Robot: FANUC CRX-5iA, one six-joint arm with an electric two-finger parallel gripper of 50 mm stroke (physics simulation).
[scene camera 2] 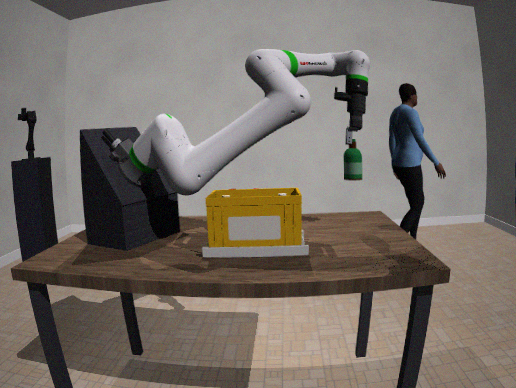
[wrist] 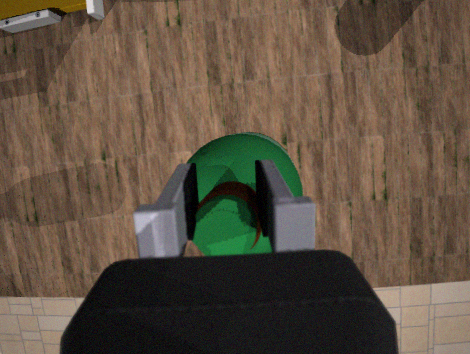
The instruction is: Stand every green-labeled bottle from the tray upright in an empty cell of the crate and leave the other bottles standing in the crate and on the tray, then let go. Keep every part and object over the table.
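Where they show: gripper, fingertip midpoint: (scene camera 2: 348, 144) (wrist: 226, 185); arm's base, origin of the base link: (scene camera 2: 133, 170).
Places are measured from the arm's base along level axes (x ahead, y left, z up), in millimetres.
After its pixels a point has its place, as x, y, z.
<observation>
A green bottle (scene camera 2: 353, 159) {807, 38, 6} (wrist: 240, 150) {788, 83, 36} with a pale green label and a dark red band at its neck hangs upright, high above the right part of the table. My gripper (scene camera 2: 352, 143) {801, 76, 62} (wrist: 226, 185) {801, 76, 62} is shut on its neck, with one finger on each side. The yellow crate (scene camera 2: 217, 225) {305, -254, -155} (wrist: 30, 7) {559, -167, -209} stands at the middle of the table, to the left of and below the bottle in the scene view. Small red and white bits show at its rim; its cells are hidden by its walls. The tray with bottles cannot be made out in either view.
A low white base (scene camera 2: 255, 251) {411, -277, -233} lies under the crate. The wooden table (scene camera 2: 150, 272) {116, -406, -250} (wrist: 375, 125) {803, 224, -250} extends below the bottle, with its edge near the bottom of the wrist view. The dark robot pedestal (scene camera 2: 107, 200) {-71, -140, -84} stands at the left. A person (scene camera 2: 407, 135) stands behind the table at the right.
</observation>
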